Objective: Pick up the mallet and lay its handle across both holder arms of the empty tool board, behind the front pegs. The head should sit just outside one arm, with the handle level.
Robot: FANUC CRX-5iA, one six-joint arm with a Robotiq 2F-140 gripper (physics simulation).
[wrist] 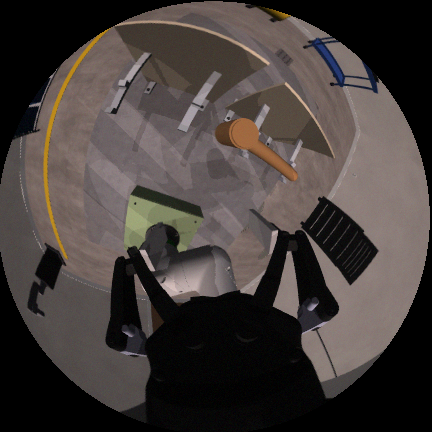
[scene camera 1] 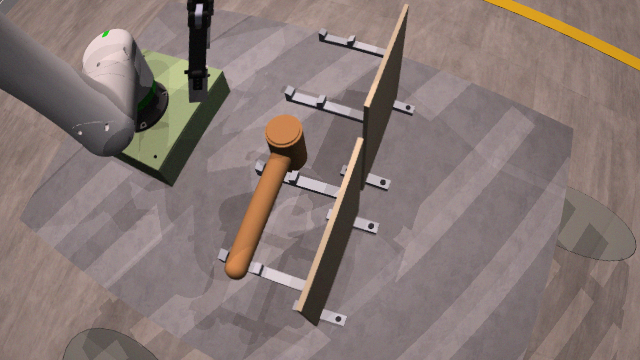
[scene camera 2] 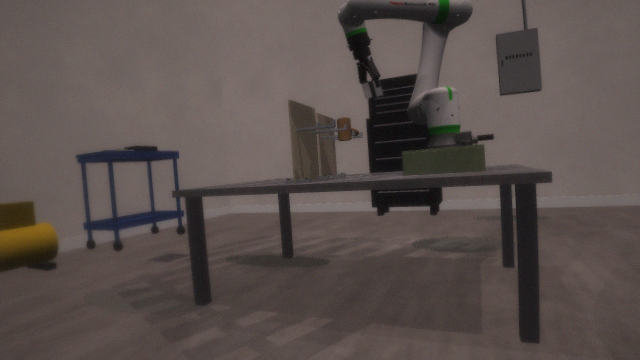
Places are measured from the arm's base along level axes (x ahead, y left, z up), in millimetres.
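Pixels of known places: gripper, fingertip midpoint: (wrist: 206, 224) (scene camera 2: 374, 96); arm's base at its link origin: (scene camera 1: 143, 107) (scene camera 2: 445, 148).
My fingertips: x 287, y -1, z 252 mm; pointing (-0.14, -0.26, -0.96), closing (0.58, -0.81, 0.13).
Note:
Ahead of a thing's pixels: the offset from my fingertips to its middle.
The wooden mallet @(dx +166, dy -121, dz -127 mm) (scene camera 1: 257, 217) (scene camera 2: 344, 129) (wrist: 244, 133) lies with its handle across both arms of the nearer board @(dx +242, dy -138, dz -191 mm) (scene camera 1: 334, 235) in scene camera 1, between the tip pegs and the second pegs. Its head is just outside one arm, on the side toward the empty tool board @(dx +212, dy +173, dz -184 mm) (scene camera 1: 385, 107) (scene camera 2: 302, 142) (wrist: 190, 52). The empty board's two holder arms (scene camera 1: 342, 110) (wrist: 200, 102) stick out toward the robot's side, each with a tip peg and a second peg. My gripper (scene camera 1: 198, 94) (scene camera 2: 373, 90) (wrist: 206, 224) is open and empty, above and apart from the mallet, toward the robot base.
The green base block (scene camera 1: 200, 107) (scene camera 2: 443, 160) (wrist: 165, 212) carries the arm on the table (scene camera 2: 350, 184). The two board panels stand upright, close to each other. A blue cart (scene camera 2: 127, 154), a black tool cabinet (scene camera 2: 397, 135) and a wall box (scene camera 2: 519, 62) stand beyond the table.

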